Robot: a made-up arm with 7 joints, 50 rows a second.
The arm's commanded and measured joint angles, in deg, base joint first. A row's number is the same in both.
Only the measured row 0 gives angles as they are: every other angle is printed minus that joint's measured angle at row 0.
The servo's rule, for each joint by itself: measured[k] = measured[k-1] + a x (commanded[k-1-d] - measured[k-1]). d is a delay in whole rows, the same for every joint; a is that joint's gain. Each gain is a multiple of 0.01, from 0.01 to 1. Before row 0 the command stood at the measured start. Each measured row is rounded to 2 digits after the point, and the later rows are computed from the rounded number. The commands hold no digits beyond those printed.
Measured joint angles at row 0:
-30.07, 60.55, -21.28, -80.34, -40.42, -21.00, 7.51
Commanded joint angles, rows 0 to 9:
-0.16, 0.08, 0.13, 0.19, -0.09, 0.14, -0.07
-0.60, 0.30, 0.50, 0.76, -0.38, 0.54, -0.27
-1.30, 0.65, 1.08, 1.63, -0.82, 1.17, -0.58
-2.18, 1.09, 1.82, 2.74, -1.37, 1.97, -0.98
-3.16, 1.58, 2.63, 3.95, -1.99, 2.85, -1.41
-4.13, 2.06, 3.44, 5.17, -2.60, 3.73, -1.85
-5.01, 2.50, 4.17, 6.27, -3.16, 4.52, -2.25
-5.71, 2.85, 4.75, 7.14, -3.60, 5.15, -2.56
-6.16, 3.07, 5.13, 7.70, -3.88, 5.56, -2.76
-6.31, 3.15, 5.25, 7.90, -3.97, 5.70, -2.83
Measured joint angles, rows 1 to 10:
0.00, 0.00, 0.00, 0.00, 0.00, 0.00, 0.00
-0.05, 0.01, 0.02, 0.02, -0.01, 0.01, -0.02
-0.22, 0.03, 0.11, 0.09, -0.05, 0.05, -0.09
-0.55, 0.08, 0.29, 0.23, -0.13, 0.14, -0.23
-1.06, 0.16, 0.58, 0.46, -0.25, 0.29, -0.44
-1.71, 0.27, 0.97, 0.77, -0.42, 0.49, -0.71
-2.46, 0.41, 1.44, 1.17, -0.64, 0.75, -1.03
-3.25, 0.58, 1.96, 1.63, -0.89, 1.05, -1.37
-4.01, 0.76, 2.49, 2.13, -1.16, 1.38, -1.70
-4.68, 0.94, 2.99, 2.63, -1.43, 1.71, -2.00
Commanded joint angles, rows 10 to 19:
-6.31, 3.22, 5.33, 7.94, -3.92, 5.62, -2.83
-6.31, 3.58, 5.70, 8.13, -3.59, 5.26, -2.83
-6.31, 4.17, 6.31, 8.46, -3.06, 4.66, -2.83
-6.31, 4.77, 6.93, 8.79, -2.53, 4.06, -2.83
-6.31, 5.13, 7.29, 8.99, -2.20, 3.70, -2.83
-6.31, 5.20, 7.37, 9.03, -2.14, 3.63, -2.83
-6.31, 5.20, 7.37, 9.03, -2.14, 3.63, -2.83
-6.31, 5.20, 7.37, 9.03, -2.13, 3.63, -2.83
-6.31, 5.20, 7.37, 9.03, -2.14, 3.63, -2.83
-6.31, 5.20, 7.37, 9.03, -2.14, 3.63, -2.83
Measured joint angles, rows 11 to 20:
-5.19, 1.12, 3.42, 3.10, -1.68, 2.03, -2.23
-5.54, 1.29, 3.78, 3.54, -1.90, 2.32, -2.40
-5.78, 1.47, 4.14, 3.95, -2.07, 2.56, -2.52
-5.94, 1.69, 4.55, 4.36, -2.17, 2.73, -2.61
-6.05, 1.94, 5.00, 4.76, -2.21, 2.84, -2.67
-6.13, 2.20, 5.44, 5.14, -2.21, 2.91, -2.71
-6.19, 2.44, 5.81, 5.49, -2.20, 2.97, -2.74
-6.23, 2.66, 6.11, 5.81, -2.19, 3.02, -2.77
-6.25, 2.86, 6.35, 6.10, -2.18, 3.07, -2.79
-6.27, 3.05, 6.54, 6.36, -2.18, 3.11, -2.80

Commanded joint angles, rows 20 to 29:
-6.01, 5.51, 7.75, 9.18, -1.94, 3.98, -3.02
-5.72, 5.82, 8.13, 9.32, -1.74, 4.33, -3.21
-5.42, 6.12, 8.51, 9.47, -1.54, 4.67, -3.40
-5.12, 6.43, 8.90, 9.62, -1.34, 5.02, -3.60
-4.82, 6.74, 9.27, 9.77, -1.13, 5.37, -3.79
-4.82, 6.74, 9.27, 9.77, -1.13, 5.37, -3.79
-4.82, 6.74, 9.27, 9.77, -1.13, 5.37, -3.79
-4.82, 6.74, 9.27, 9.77, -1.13, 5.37, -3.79
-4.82, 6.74, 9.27, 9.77, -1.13, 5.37, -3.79
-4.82, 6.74, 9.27, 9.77, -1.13, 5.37, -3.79
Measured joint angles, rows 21 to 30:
-6.28, 3.22, 6.70, 6.60, -2.18, 3.15, -2.81
-6.20, 3.40, 6.90, 6.83, -2.16, 3.22, -2.87
-6.05, 3.59, 7.13, 7.05, -2.12, 3.31, -2.97
-5.85, 3.79, 7.39, 7.27, -2.06, 3.42, -3.09
-5.62, 4.00, 7.68, 7.48, -1.99, 3.55, -3.23
-5.37, 4.22, 7.98, 7.69, -1.90, 3.70, -3.39
-5.20, 4.42, 8.23, 7.88, -1.82, 3.83, -3.50
-5.08, 4.61, 8.43, 8.05, -1.75, 3.95, -3.58
-5.00, 4.78, 8.59, 8.20, -1.69, 4.06, -3.64
-4.94, 4.94, 8.72, 8.34, -1.63, 4.16, -3.68

